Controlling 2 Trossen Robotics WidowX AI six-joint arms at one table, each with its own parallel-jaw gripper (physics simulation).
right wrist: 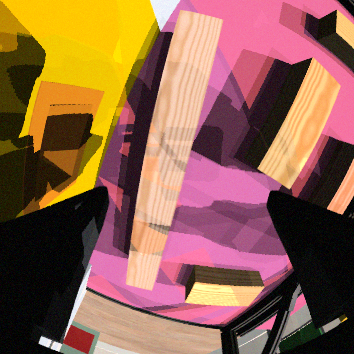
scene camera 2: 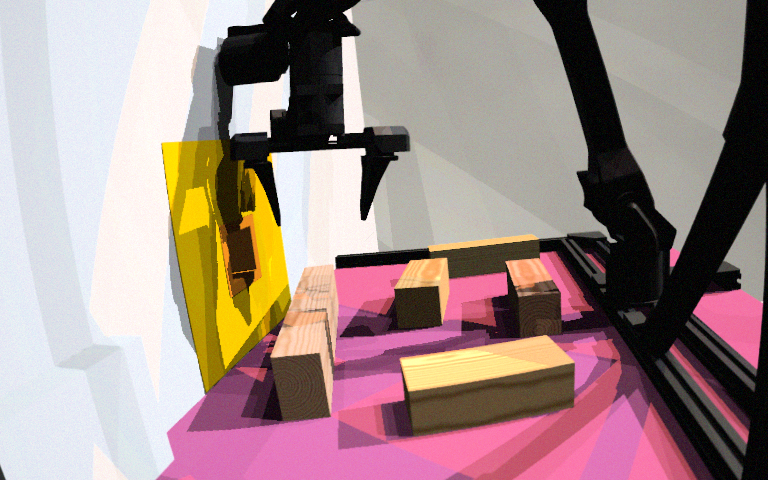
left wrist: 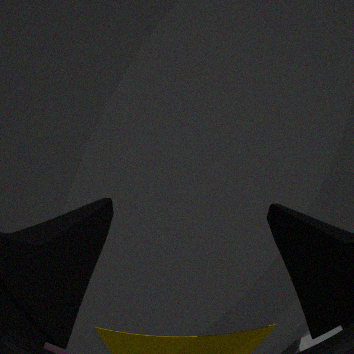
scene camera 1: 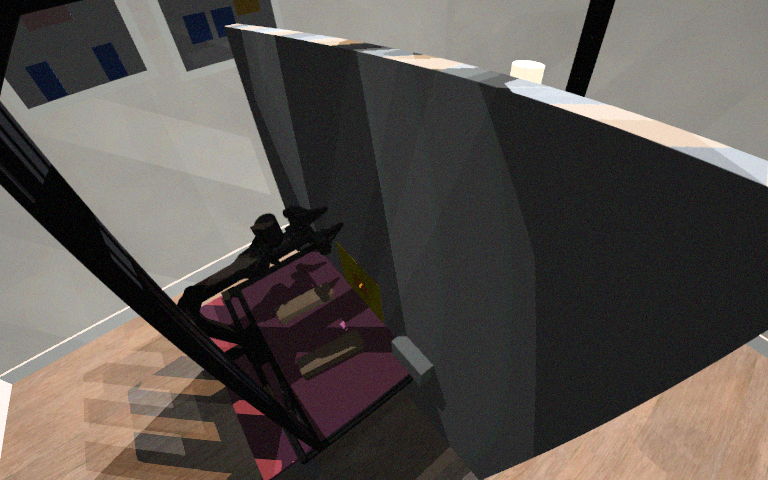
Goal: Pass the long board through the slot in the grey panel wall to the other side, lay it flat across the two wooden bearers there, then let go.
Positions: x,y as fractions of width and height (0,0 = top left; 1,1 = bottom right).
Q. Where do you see a slot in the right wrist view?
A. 0.18,0.33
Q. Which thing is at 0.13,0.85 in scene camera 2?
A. A grey block.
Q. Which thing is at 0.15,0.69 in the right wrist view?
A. My right gripper.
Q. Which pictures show my right gripper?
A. The right wrist view and scene camera 2 only.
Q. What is my left gripper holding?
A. Nothing.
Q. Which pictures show my left gripper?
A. The left wrist view and scene camera 1 only.
